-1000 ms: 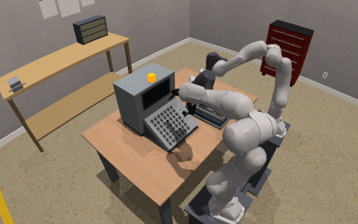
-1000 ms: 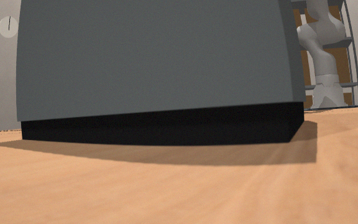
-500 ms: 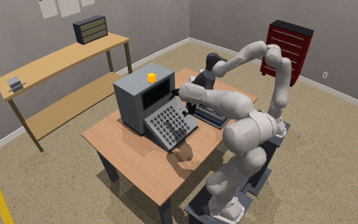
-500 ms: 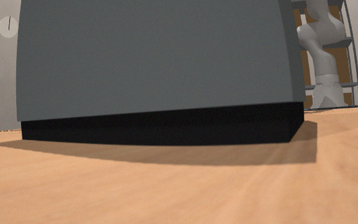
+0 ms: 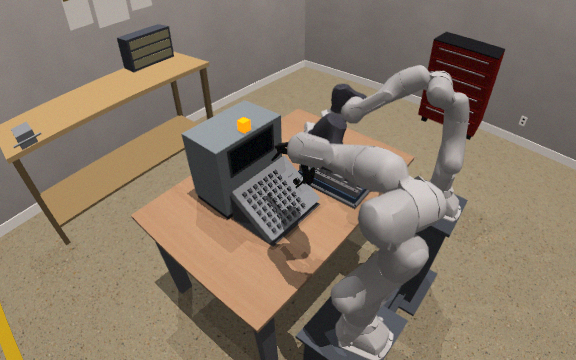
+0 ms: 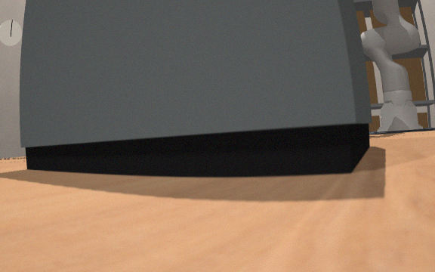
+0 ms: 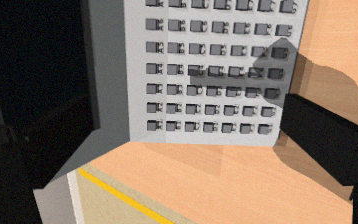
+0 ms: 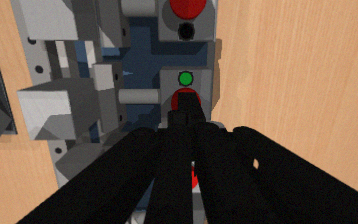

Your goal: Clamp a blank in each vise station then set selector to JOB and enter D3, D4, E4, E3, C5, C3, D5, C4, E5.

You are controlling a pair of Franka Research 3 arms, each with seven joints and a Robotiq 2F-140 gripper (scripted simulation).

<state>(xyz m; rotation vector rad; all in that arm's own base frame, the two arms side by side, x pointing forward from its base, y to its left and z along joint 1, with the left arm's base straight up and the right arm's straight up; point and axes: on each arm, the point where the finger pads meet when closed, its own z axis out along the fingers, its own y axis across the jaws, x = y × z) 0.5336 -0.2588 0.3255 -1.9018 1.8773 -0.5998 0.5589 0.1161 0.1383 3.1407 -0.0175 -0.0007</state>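
Note:
The selector knob is 19 cm below my left hand, 16 cm to the right of it and 7 cm ahead of it. From my left hand the other things lie so: c5 key: 19 cm below, 10 cm ahead, 4 cm to the right; d4 key: 21 cm below, 7 cm ahead; c4 key: 19 cm below, 10 cm ahead.

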